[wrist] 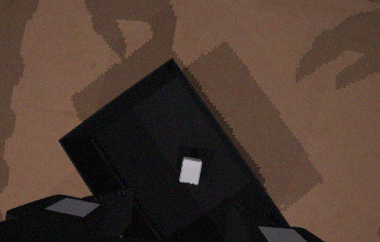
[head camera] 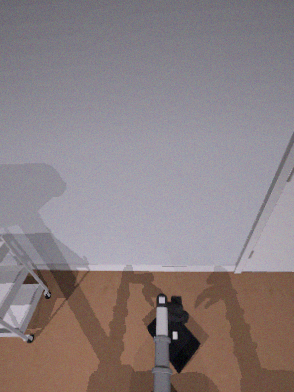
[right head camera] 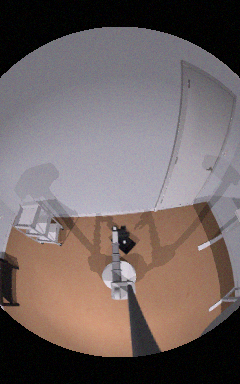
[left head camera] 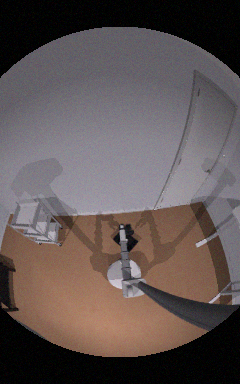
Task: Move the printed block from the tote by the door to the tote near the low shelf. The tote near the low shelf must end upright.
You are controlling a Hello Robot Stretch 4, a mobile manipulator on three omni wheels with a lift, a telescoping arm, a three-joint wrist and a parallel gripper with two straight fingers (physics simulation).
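Frame: origin at the robot's base, x ahead, y left, z up, level; millimetres.
Seen in the pictures: gripper, fingertip midpoint: (wrist: 180,211) (head camera: 175,322) (right head camera: 123,236) (left head camera: 126,234).
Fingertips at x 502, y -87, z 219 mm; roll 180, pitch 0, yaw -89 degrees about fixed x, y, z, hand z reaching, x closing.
Note:
Pixels of each thing's top centre, then the offset from my fingertips to it.
- black open tote, top centre: (wrist: 174,190) (head camera: 172,334) (right head camera: 122,241) (left head camera: 125,239) 14 mm left, 23 mm back, 146 mm down
- small white block, top centre: (wrist: 190,171) (head camera: 175,334) (right head camera: 123,241) 4 mm right, 6 mm back, 214 mm down
A black open tote (head camera: 186,351) (left head camera: 131,244) (right head camera: 129,246) (wrist: 150,112) stands upright on the floor near the wall, turned at an angle. The small white block (head camera: 175,335) (right head camera: 124,242) (wrist: 190,170) lies inside on the tote's bottom, right of its middle in the wrist view. My gripper (wrist: 180,211) is open and empty, above the tote's near part. Its dark fingers blend with the tote, one on each side of the block's column. The arm covers part of the tote in the head views. The tote near the low shelf does not show clearly in any view.
A white wheeled cart (head camera: 22,302) (left head camera: 26,215) (right head camera: 30,215) stands left of the tote by the wall. A door (head camera: 275,235) (left head camera: 207,135) (right head camera: 202,130) is at the right. Dark furniture (left head camera: 5,282) (right head camera: 7,281) shows at the left edge, and white furniture legs at the right.

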